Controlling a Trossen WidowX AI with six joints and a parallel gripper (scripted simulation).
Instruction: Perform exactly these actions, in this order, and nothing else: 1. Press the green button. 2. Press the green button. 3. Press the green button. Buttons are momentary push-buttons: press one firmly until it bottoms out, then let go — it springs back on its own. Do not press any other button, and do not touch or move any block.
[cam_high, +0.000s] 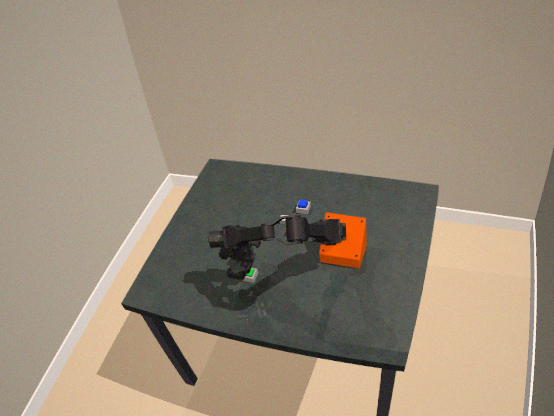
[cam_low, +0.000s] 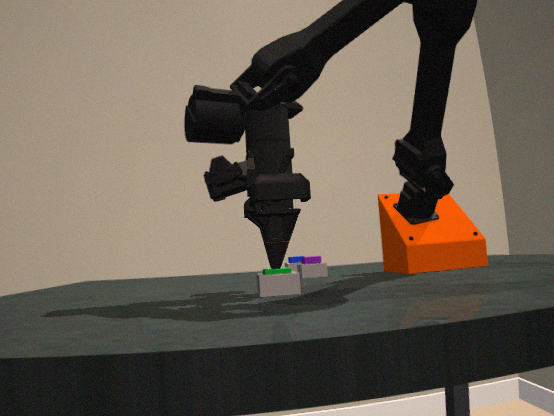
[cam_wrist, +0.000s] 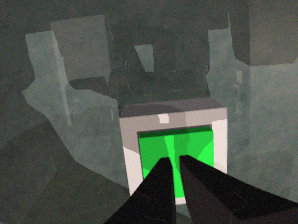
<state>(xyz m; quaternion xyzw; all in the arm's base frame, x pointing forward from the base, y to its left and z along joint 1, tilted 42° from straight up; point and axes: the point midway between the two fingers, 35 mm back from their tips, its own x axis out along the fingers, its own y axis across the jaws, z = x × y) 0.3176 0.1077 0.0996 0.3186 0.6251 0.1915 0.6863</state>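
The green button is 1 cm below my gripper tip. The rest, counted from my gripper tip: purple button (24 cm to the right, 13 cm behind); then blue button (37 cm to the right, 15 cm behind).
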